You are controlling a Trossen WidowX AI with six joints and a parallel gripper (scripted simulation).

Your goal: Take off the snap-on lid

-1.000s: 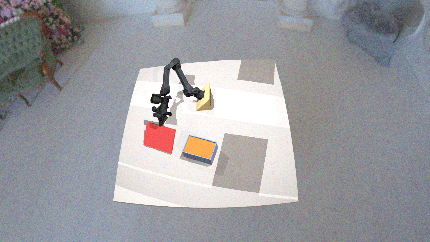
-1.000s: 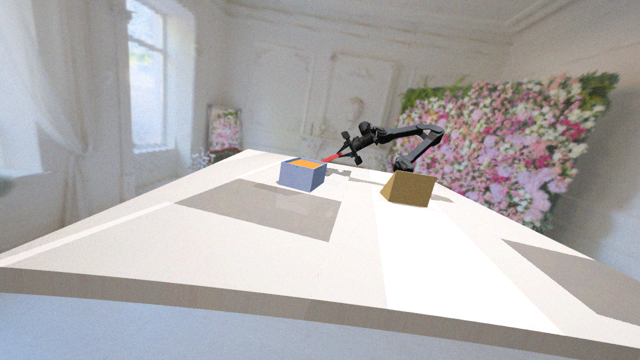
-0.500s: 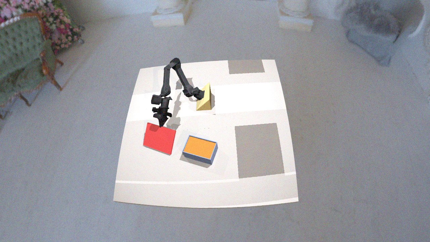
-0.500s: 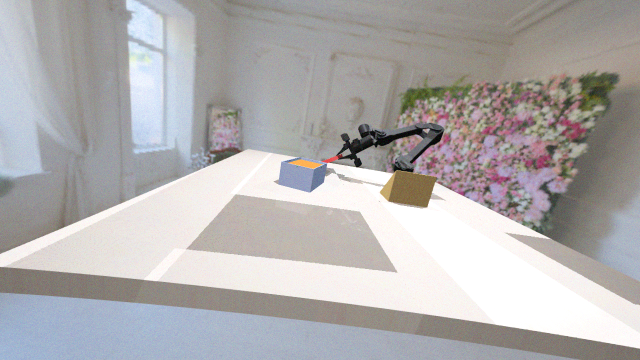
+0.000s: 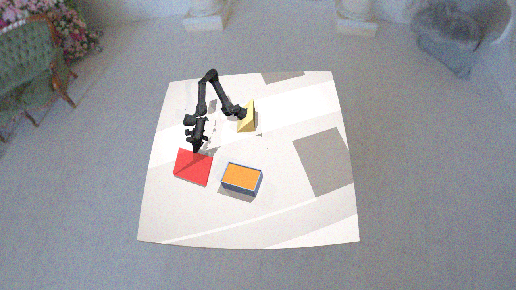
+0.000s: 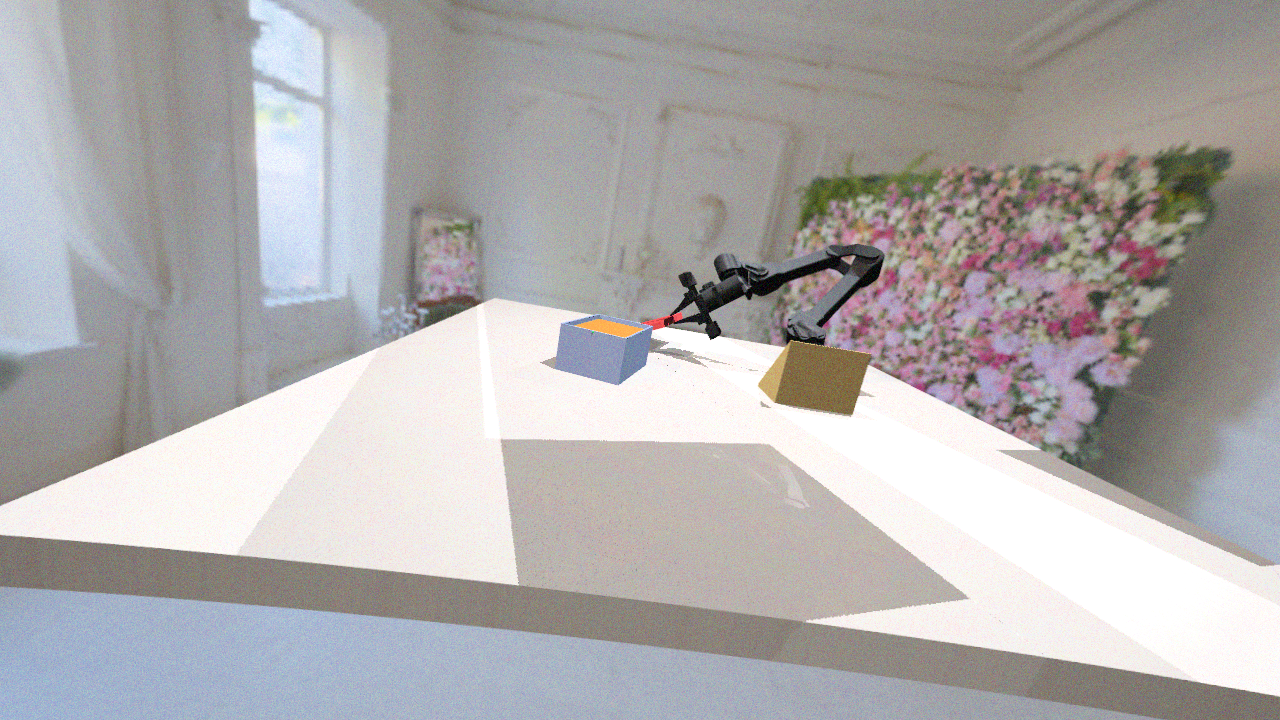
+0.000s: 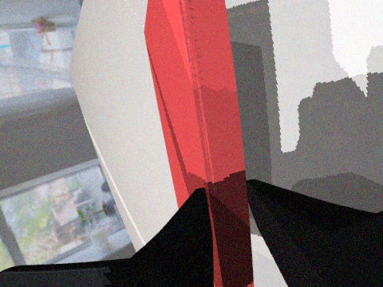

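The red lid lies 70 mm ahead of my gripper tip, 10 mm to the right of it and 30 mm below it. Also, from my gripper tip: blue-grey storage box 130 mm ahead, 300 mm to the left, 40 mm below.
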